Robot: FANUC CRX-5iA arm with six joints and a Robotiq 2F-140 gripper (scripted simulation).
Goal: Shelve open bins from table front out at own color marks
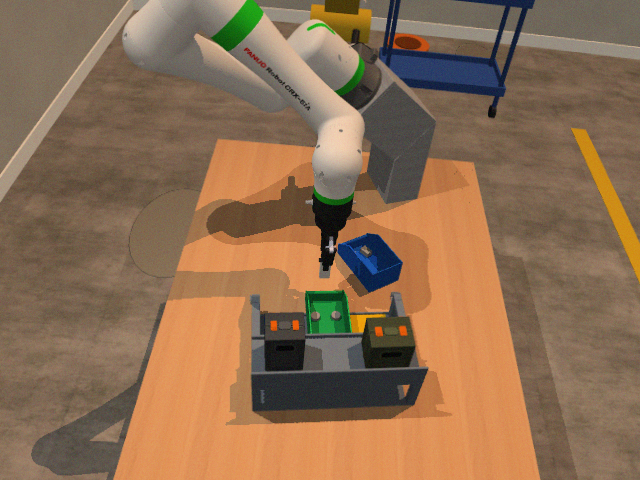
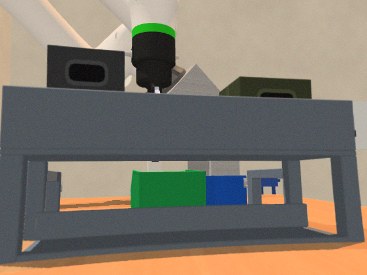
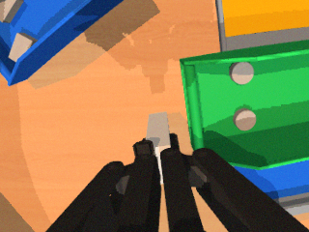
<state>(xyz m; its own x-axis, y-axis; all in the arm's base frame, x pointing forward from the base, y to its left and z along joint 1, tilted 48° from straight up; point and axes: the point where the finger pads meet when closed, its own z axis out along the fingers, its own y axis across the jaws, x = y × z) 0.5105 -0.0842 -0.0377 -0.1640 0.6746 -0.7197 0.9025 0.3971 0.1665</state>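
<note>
My gripper is now 11 cm short of the green bin, 6 cm above it and 2 cm to the right of it. Round my hand: black box 28 cm ahead, 7 cm to the right, 6 cm above; then olive box 25 cm ahead, 16 cm to the left, 5 cm above; then blue bin 12 cm to the left, 12 cm behind, 7 cm below.
</note>
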